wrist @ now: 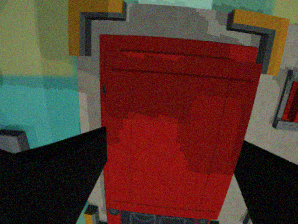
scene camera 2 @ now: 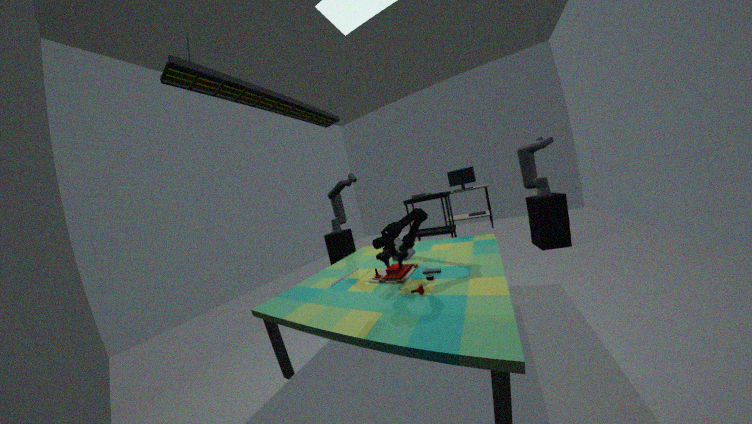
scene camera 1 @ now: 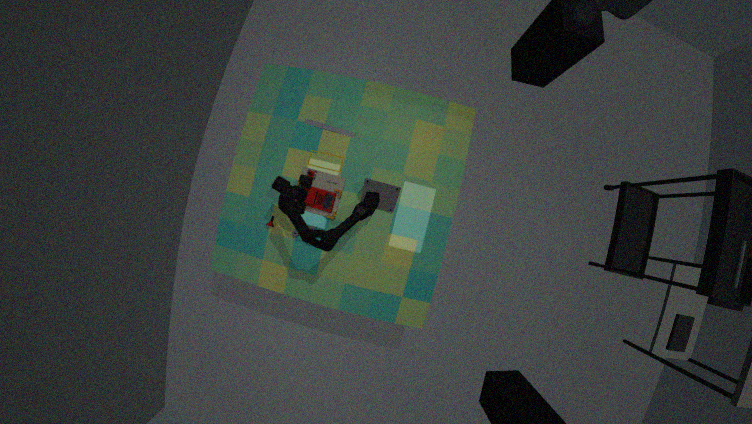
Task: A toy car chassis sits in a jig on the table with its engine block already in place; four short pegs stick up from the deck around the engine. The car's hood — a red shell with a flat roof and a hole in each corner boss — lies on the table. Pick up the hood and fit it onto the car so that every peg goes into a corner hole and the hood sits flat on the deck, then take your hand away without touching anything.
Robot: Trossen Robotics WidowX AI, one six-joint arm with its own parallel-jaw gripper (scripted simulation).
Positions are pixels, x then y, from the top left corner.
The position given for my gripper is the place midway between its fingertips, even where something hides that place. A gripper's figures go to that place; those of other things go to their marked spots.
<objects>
My gripper (wrist: 171, 139): 0.10 m from the lens. A red hood (wrist: 174, 124) is 0.08 m from the lens.
</objects>
